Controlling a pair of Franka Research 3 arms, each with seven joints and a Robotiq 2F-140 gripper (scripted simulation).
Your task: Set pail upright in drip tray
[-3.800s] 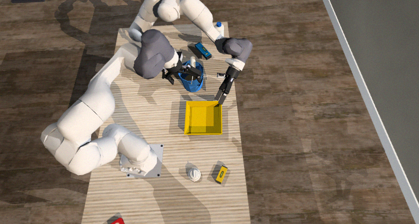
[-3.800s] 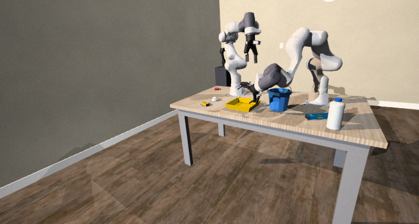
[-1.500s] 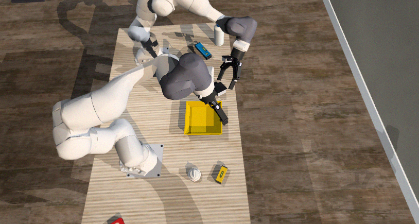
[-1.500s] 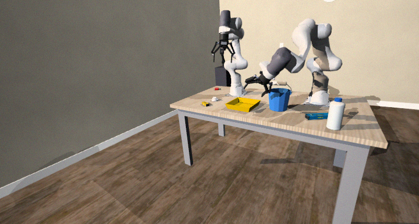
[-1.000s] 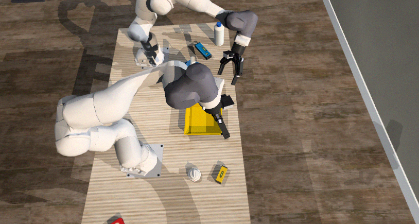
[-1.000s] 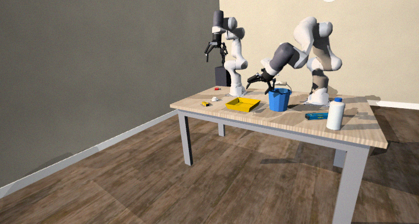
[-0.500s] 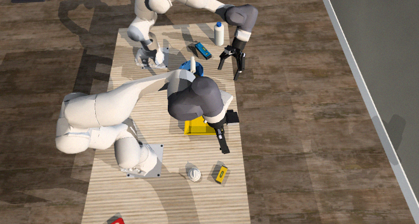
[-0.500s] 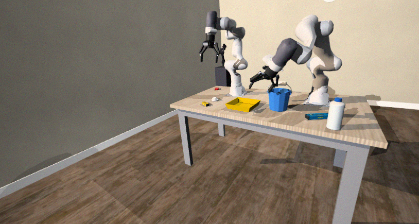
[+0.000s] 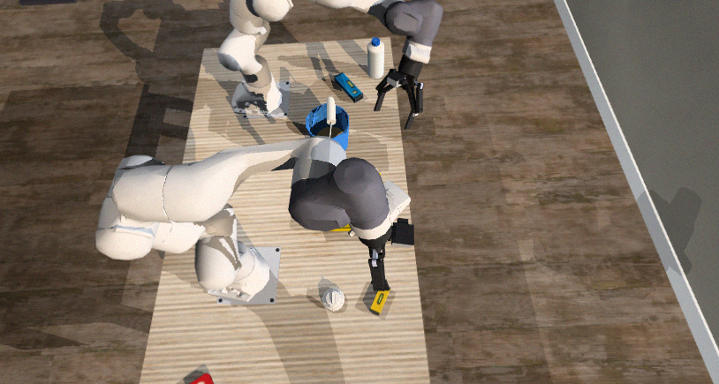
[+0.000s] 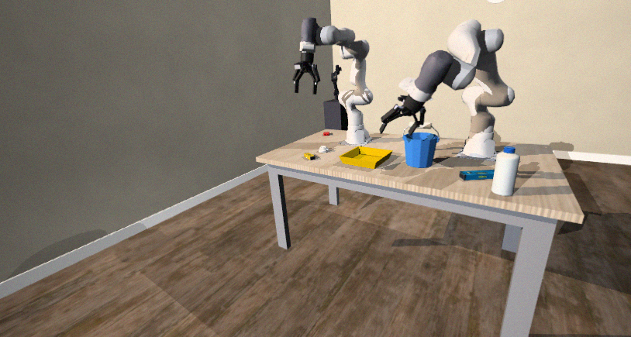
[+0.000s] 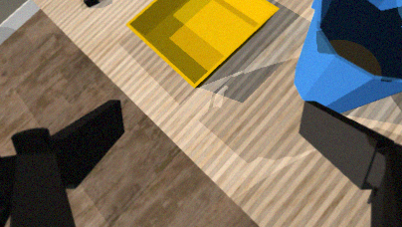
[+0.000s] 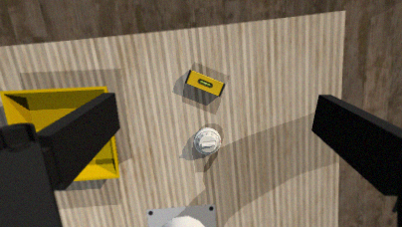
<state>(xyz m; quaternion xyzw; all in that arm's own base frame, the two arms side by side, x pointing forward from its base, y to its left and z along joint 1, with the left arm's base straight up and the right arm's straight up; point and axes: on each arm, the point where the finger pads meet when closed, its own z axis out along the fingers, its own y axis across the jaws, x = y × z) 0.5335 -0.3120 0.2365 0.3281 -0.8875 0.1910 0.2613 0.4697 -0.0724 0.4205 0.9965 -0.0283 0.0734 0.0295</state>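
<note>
Now: left hand 23 cm past the white handle grip, 5 cm to the right of it and 4 cm above it. Also, from my left hand: blue pail 23 cm behind, 10 cm below, 5 cm to the left; then white bottle 44 cm to the left, 14 cm below, 4 cm behind; then yellow drip tray 23 cm to the right, 22 cm below, 17 cm behind.
</note>
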